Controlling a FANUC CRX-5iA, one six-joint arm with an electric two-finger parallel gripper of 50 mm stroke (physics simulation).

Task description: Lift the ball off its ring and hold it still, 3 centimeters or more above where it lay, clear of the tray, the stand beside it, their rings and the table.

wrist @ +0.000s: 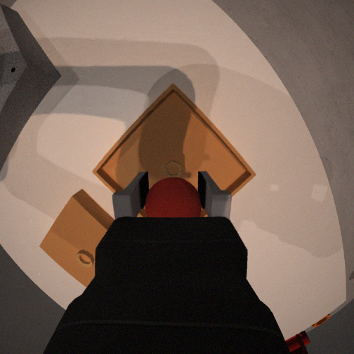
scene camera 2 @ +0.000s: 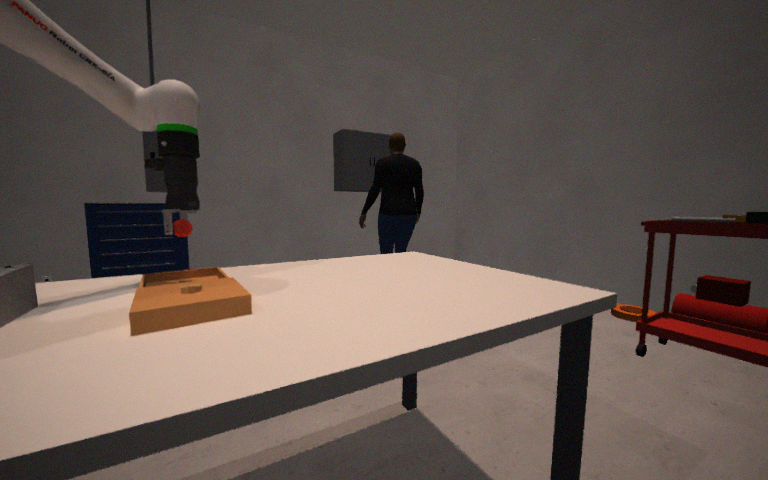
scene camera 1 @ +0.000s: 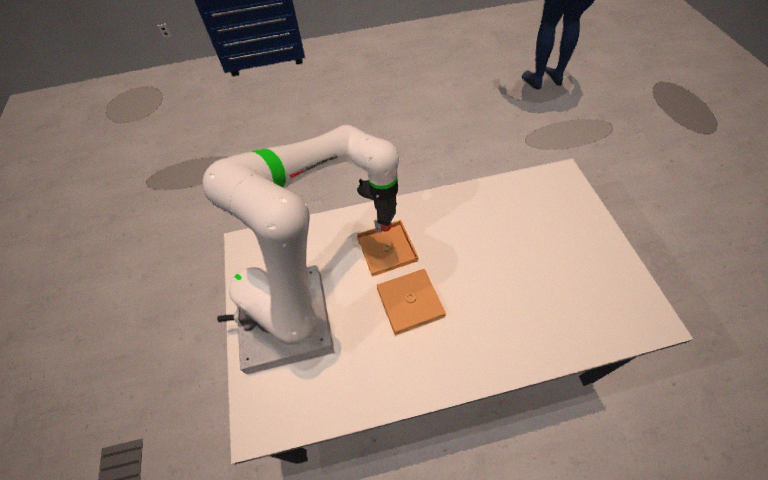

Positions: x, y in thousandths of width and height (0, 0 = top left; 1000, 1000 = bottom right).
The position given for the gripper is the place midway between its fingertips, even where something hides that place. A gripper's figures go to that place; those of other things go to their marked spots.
Labels:
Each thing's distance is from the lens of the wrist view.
gripper (wrist: 487, 516): 17 cm
red ball (wrist: 487, 555): 14 cm
orange stand (wrist: 202, 682): 40 cm
The marked spots on the orange stand and the red ball are 30 cm apart.

